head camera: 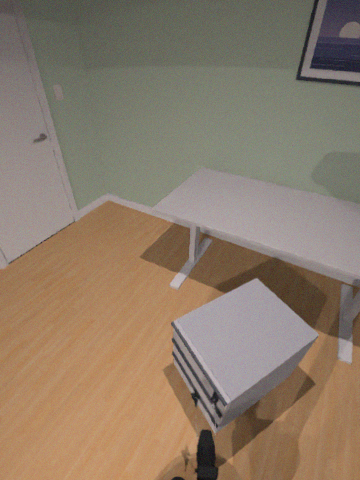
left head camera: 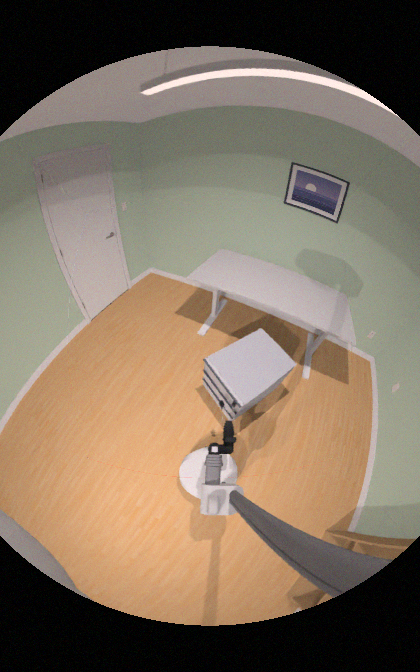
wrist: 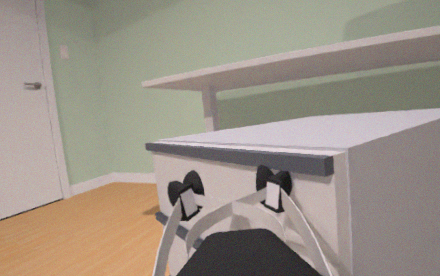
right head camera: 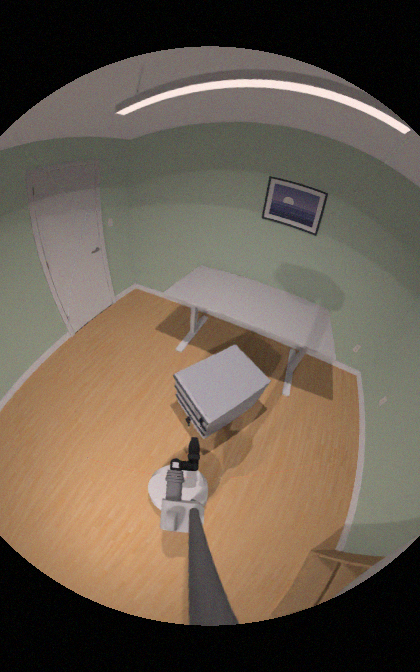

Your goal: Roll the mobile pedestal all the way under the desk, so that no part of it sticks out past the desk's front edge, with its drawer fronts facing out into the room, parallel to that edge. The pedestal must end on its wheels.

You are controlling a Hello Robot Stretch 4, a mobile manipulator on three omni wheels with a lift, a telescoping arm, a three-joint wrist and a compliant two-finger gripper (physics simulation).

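Observation:
The white pedestal [head camera: 245, 340] [left head camera: 250, 370] [right head camera: 222, 387] [wrist: 390, 200] stands upright on the floor in front of the white desk [head camera: 275, 210] [left head camera: 275, 295] [right head camera: 250, 307] [wrist: 300, 60]. It is turned at an angle to the desk's front edge. Its drawer fronts, with dark grey strips, face the robot and the left side of the room. Its wheels are hidden. My gripper [head camera: 205, 398] [left head camera: 227, 405] [right head camera: 195, 422] [wrist: 228, 183] is open and empty, its two fingertips at the upper drawer front, below the top dark strip. Whether they touch it is unclear.
The desk's left leg [head camera: 194, 242] [left head camera: 216, 302] [right head camera: 194, 320] and right leg [head camera: 346, 320] [left head camera: 309, 350] [right head camera: 290, 372] have long feet on the floor. A door [head camera: 30, 135] is at the left. A wooden piece of furniture [right head camera: 345, 555] stands at the lower right.

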